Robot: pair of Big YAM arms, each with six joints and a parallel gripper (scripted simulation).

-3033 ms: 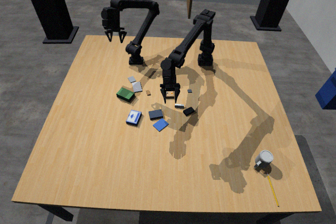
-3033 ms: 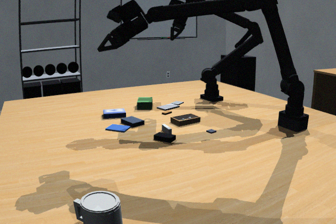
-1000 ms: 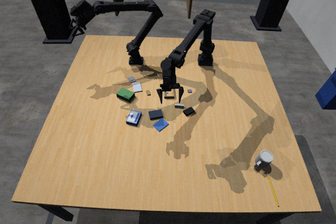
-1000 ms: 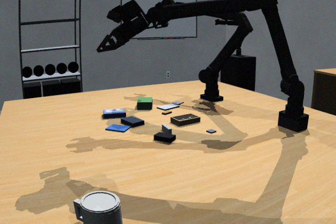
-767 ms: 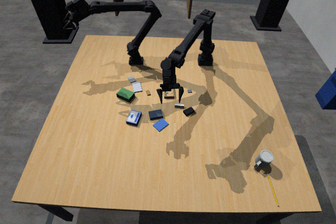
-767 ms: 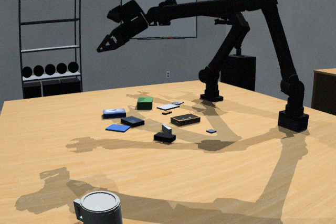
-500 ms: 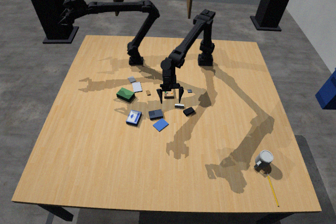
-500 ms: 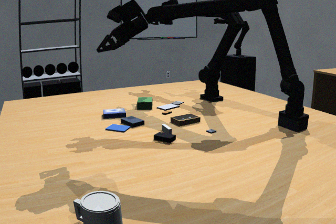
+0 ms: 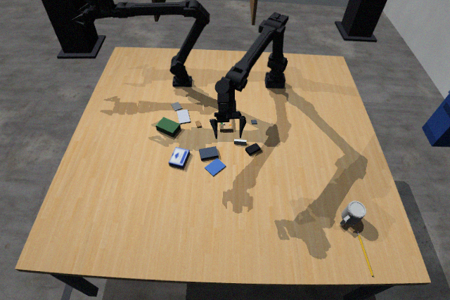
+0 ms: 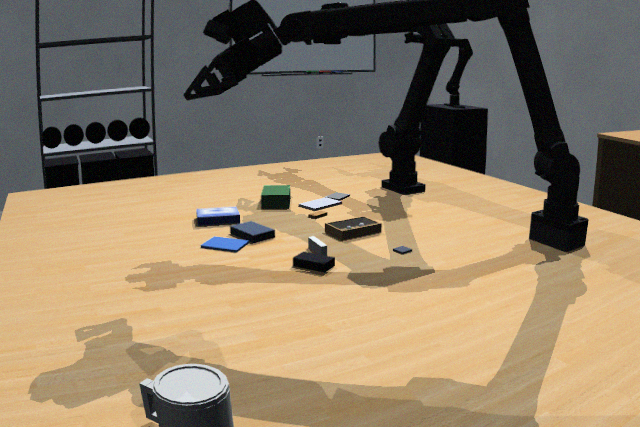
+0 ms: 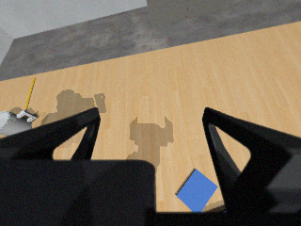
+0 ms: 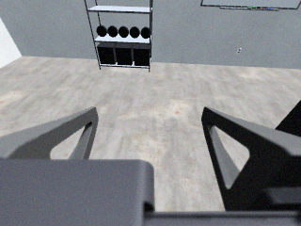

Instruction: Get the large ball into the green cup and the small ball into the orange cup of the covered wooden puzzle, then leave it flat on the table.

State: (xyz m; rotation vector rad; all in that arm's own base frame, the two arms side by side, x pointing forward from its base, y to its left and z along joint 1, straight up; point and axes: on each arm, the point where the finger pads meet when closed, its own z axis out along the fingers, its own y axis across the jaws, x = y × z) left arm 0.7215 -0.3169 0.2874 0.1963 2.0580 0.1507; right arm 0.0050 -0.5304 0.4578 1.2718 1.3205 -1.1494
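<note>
Now: left hand 36 cm past the covered wooden puzzle, 33 cm above it and 1 cm to the right of it. Also, from my left hand: blue tile: 33 cm below, 7 cm behind, 5 cm to the right; blue-and-white box: 32 cm below, 23 cm to the right, 12 cm behind; black box: 32 cm below, 18 cm behind, 15 cm to the left.
</note>
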